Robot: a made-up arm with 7 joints. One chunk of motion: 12 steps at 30 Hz.
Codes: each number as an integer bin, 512 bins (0 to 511) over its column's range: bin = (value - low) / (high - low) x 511, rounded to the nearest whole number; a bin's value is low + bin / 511 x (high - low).
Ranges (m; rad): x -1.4..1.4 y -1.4..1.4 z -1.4..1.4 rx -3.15..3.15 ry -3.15..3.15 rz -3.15..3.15
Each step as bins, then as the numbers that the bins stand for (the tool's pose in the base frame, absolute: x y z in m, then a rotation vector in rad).
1 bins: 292 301 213 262 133 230
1 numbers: 0.2000 0.2493 -0.2329 0.0801 -1.5103 -0.3144
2 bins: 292 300 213 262 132 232
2 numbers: 0.2000 0.2438 -0.2329 0.0801 -1.5226 -0.2897
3 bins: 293 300 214 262 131 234
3 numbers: 0.2055 0.2438 -0.2274 0.0801 -1.5349 -0.2651
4 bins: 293 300 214 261 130 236
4 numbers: 0.2055 0.2438 -0.2274 0.0678 -1.5473 -0.2404
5 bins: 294 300 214 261 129 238
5 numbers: 0.2110 0.2438 -0.2274 0.0678 -1.5596 -0.2158
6 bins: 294 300 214 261 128 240
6 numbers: 0.2110 0.2438 -0.2274 0.0678 -1.5719 -0.1911
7 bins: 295 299 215 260 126 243
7 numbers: 0.2164 0.2384 -0.2219 0.0555 -1.5966 -0.1541
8 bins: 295 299 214 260 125 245
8 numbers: 0.2164 0.2384 -0.2274 0.0555 -1.6089 -0.1295
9 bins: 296 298 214 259 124 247
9 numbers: 0.2219 0.2329 -0.2274 0.0432 -1.6212 -0.1048
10 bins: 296 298 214 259 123 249
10 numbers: 0.2219 0.2329 -0.2274 0.0432 -1.6336 -0.0801
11 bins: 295 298 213 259 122 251
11 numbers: 0.2164 0.2329 -0.2329 0.0432 -1.6459 -0.0555
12 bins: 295 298 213 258 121 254
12 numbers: 0.2164 0.2329 -0.2329 0.0308 -1.6582 -0.0185
